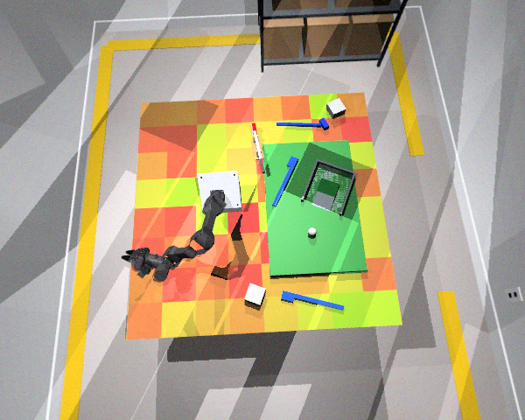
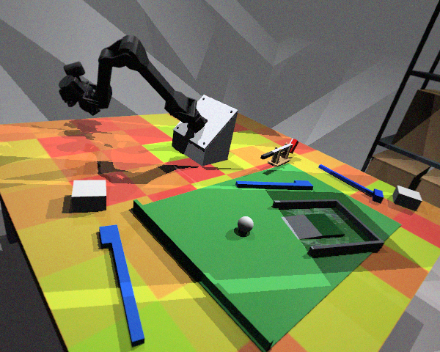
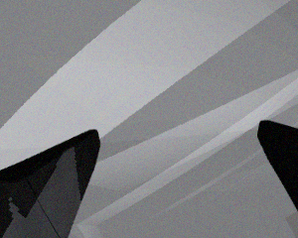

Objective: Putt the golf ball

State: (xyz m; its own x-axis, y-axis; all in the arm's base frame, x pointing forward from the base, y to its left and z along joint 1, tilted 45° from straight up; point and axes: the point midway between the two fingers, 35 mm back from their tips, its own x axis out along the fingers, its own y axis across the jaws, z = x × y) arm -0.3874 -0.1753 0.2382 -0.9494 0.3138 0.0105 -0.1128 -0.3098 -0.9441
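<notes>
The white golf ball lies 880 mm ahead of my gripper tip, 100 mm to the left of it and 170 mm below it. The rest, counted from my gripper tip: red putter: 630 mm ahead, 580 mm to the left, 130 mm below; green mat: 900 mm ahead, 260 mm to the left, 190 mm below; wooden rack: 630 mm ahead, 590 mm to the left, 150 mm below.
</notes>
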